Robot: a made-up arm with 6 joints.
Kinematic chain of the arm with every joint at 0, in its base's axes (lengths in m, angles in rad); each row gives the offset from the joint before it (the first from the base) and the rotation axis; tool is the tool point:
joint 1: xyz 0 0 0.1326 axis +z
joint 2: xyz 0 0.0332 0 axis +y
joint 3: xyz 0 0 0.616 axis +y
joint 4: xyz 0 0 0.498 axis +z
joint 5: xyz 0 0 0 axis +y
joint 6: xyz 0 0 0.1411 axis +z
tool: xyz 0 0 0
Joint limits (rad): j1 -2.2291..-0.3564 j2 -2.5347..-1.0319 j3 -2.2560..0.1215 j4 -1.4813..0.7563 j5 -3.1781..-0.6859 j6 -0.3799..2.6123
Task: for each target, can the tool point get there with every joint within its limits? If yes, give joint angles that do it. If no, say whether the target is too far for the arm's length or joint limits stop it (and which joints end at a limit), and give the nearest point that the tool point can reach.
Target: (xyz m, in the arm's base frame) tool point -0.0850 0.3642 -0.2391
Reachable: yes | joints -1.2856 -1.6110 -1.8801 0.1124 -2.2545 1.2397
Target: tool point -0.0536 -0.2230 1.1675
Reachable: no: joint limits stop it (at a limit: joint 1, joint 2, joint 3, joint 5) | nearest point -0.7458 0.3116 0.6716 | short by 1.005 m
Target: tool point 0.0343 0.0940 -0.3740
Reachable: yes | joints -1.6133 -1.9626 -1.9749 0.0210 -1.3530 0.2938
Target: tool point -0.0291 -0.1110 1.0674
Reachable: no: joint limits stop it (at a limit: joint 1, joint 2, joint 3, joint 5) | nearest point -0.7455 0.3120 0.6717 | short by 0.921 m
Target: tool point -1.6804 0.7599 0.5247
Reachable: no: too far | nearest point -1.0968 0.4960 0.3885 | short by 0.655 m
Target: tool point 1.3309 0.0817 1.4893
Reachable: no: too far | nearest point 0.7241 0.6731 0.7812 | short by 1.104 m
